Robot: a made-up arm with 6 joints.
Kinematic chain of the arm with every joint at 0, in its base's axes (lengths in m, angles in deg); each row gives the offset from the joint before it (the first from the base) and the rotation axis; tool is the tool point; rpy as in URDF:
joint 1: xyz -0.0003 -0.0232 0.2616 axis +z
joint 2: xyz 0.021 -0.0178 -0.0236 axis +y
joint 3: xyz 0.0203 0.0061 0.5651 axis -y
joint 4: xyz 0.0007 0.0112 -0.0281 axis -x
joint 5: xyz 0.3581 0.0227 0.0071 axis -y
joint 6: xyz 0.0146 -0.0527 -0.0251 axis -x
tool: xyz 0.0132 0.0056 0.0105 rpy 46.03 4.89 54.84
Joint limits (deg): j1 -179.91..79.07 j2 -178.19..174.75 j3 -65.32..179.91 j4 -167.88..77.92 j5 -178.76..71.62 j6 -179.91..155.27
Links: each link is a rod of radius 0.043 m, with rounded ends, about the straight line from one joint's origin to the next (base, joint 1, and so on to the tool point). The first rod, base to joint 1, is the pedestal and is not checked.
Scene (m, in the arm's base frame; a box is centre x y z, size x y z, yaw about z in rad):
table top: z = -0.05
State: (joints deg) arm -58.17 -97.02 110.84 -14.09 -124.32 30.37
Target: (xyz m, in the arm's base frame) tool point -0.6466 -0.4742 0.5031
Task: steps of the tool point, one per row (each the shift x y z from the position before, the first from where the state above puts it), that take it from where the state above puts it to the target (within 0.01 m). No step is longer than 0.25 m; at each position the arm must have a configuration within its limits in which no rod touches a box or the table.
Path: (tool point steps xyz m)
1: -0.1540 -0.1192 0.0637
2: -0.1193 -0.1548 0.0639
3: -0.0764 -0.1798 0.0635
4: -0.0284 -0.1920 0.0629
5: 0.0208 -0.1909 0.0615
6: 0.0673 -0.1764 0.0600
7: 0.1075 -0.1500 0.0580

